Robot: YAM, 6 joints.
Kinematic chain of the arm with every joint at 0, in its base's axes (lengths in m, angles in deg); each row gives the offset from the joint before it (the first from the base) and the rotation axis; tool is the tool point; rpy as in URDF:
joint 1: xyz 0 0 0.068 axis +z
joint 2: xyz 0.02 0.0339 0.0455 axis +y
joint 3: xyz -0.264 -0.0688 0 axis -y
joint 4: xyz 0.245 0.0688 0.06 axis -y
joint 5: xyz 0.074 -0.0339 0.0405 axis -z
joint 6: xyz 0.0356 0 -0.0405 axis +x
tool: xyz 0 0 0 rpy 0 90 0
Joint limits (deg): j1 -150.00..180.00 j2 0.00..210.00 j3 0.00..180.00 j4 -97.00..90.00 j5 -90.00..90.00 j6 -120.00..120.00
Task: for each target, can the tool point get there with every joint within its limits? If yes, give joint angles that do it. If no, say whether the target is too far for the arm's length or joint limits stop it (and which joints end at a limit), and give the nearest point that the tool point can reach.
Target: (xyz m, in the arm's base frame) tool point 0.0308 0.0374 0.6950
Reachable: yes | joints -96.95 87.68 158.89 66.21 -47.12 40.08
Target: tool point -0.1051 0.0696 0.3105
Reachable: yes | joints 143.69 23.13 26.02 8.24 -9.95 -98.71
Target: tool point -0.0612 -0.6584 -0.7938
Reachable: no: too far | nearest point -0.0387 -0.4168 -0.3379 | short by 0.516 m
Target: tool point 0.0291 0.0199 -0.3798
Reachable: no: joint limits stop it (at a limit: joint 2) | nearest point 0.0533 0.0365 -0.3301 | short by 0.058 m
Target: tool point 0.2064 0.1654 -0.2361
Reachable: yes | joints 34.56 178.83 74.17 5.68 -32.48 -30.70
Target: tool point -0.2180 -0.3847 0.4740
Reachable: yes | joints -115.52 117.17 137.04 -28.70 60.38 71.55
